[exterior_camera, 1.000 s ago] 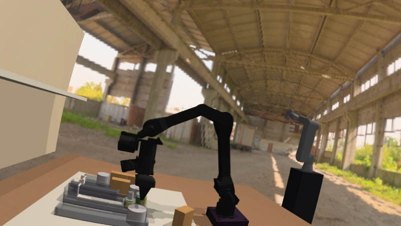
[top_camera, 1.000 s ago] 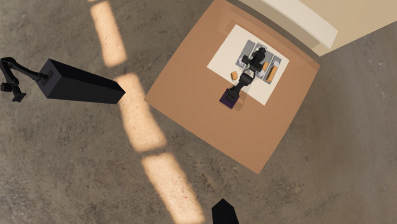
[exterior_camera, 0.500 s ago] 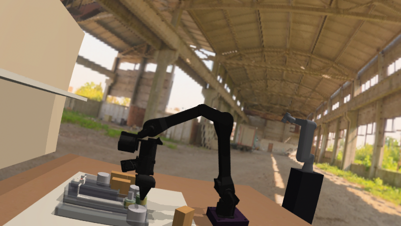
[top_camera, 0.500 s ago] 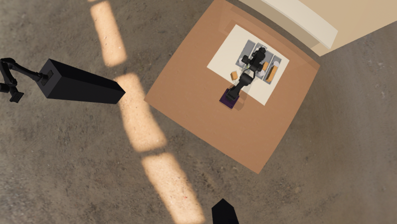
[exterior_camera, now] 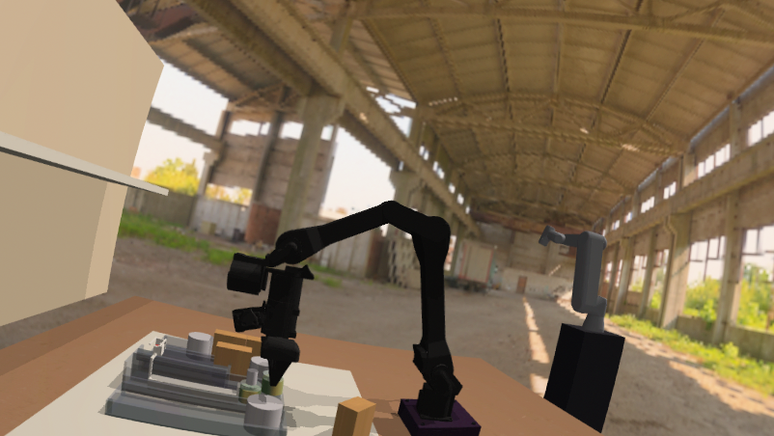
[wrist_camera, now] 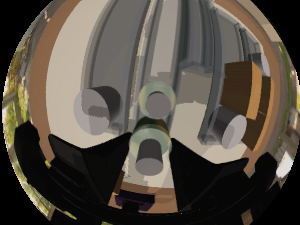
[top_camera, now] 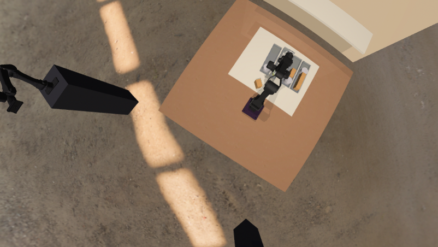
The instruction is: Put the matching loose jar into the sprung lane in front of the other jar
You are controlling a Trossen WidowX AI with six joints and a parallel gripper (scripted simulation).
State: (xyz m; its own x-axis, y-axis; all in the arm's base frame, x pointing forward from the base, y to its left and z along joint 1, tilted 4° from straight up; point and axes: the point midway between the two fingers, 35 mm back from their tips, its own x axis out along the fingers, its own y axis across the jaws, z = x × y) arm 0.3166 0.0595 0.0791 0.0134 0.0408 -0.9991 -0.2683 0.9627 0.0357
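My gripper tip is 160 mm past the block, 40 mm to the right of it and 30 mm above it. Round my gripper tip: lane rack: 150 mm ahead, 40 mm below, 20 mm to the left.
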